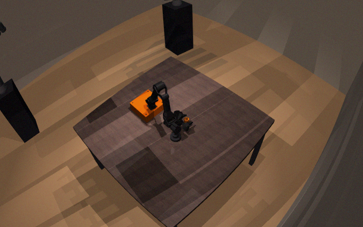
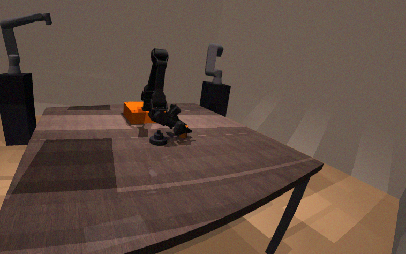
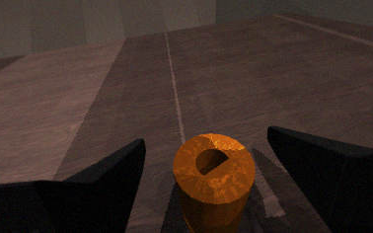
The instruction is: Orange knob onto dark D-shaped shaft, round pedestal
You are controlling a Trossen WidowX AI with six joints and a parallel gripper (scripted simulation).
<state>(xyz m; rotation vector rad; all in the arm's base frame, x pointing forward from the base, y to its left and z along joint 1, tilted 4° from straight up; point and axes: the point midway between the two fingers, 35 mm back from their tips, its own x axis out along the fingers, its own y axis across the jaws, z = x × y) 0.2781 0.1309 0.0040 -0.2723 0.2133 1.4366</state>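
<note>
Right now my gripper tip is 30 mm to the left of the orange knob and 20 mm above it. The rest, counted from my gripper tip: dark round pedestal 180 mm to the right, 40 mm ahead, 20 mm below.
</note>
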